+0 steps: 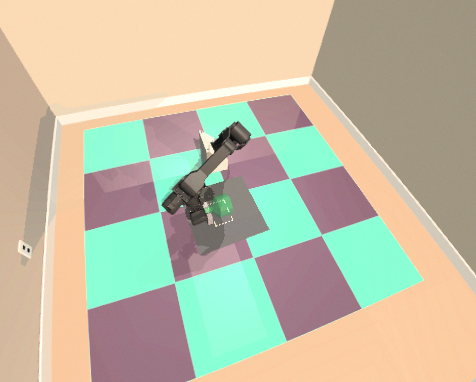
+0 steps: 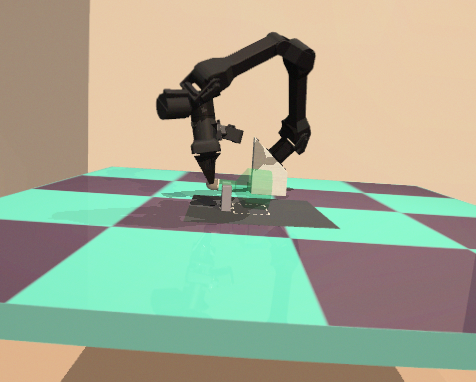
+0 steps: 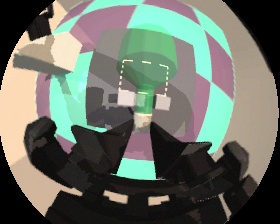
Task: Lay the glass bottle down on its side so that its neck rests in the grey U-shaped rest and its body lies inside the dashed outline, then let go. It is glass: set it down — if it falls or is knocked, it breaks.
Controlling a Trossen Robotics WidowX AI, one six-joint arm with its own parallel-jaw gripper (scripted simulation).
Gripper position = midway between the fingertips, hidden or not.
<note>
In view: my gripper (image 2: 211,183), a green glass bottle (image 3: 147,58) and a dark grey mat (image 2: 291,213).
My gripper is seen too in image 3 (image 3: 142,122). The dark grey mat also shows in image 1 (image 1: 248,221) and in image 3 (image 3: 102,84).
</note>
